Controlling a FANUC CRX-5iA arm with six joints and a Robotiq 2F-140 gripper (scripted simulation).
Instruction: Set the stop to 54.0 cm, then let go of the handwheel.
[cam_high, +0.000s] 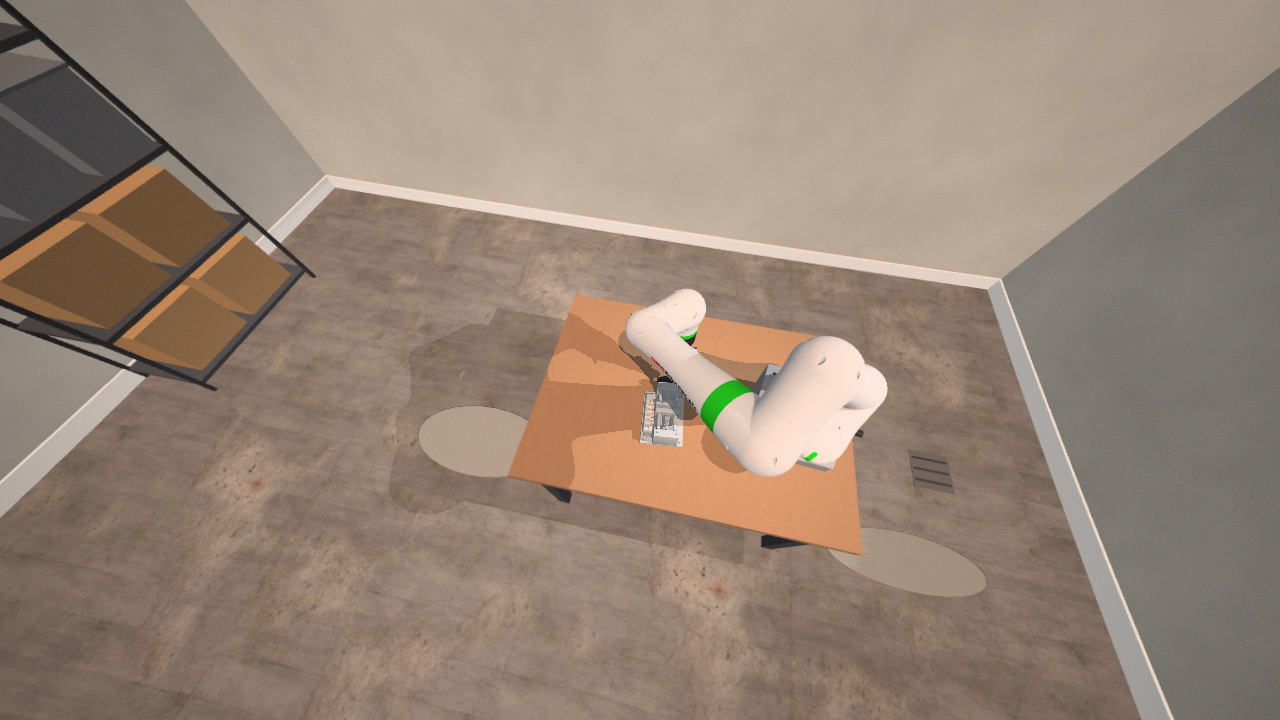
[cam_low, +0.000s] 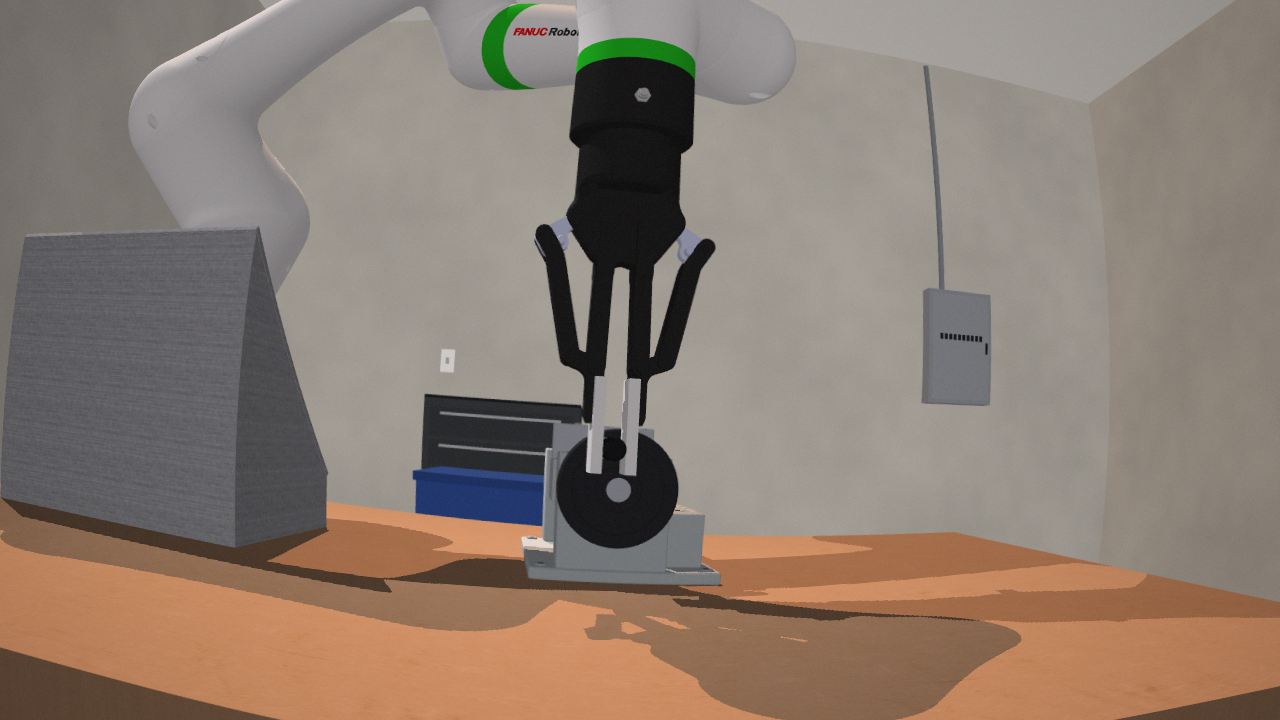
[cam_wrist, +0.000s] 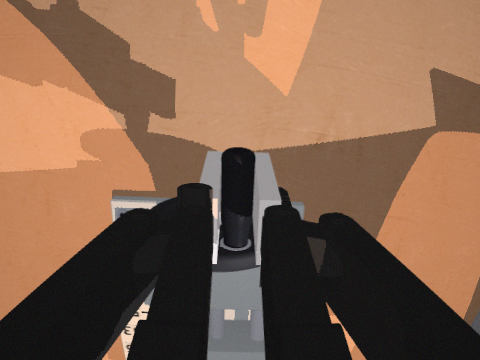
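Now: hand 140 mm to the right of the sliding stop block, 30 mm above it and 20 mm past it. Round my hand: black handwheel (20 mm to the left, 20 mm below); then black crank knob (20 mm below).
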